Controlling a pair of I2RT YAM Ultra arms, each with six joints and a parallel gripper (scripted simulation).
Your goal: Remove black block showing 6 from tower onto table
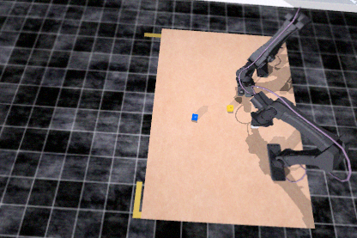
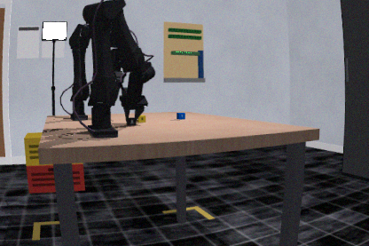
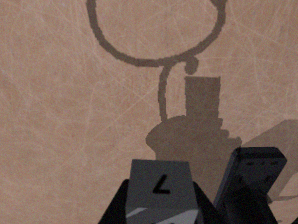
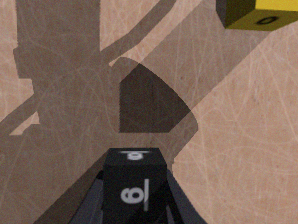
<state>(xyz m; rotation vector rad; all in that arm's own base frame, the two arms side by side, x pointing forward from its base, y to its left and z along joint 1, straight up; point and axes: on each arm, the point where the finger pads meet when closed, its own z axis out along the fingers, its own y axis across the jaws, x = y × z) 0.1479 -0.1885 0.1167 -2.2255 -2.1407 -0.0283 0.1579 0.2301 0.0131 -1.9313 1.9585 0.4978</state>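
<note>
Right now my right hand is 10 mm above the black block showing 6. Round my right hand: grey block showing 7: 20 mm behind, 230 mm to the left, 100 mm above.
Now: left hand right at the grey block showing 7. The rest, counted from my left hand: black block showing 6 (230 mm to the right, 110 mm below, 20 mm ahead).
</note>
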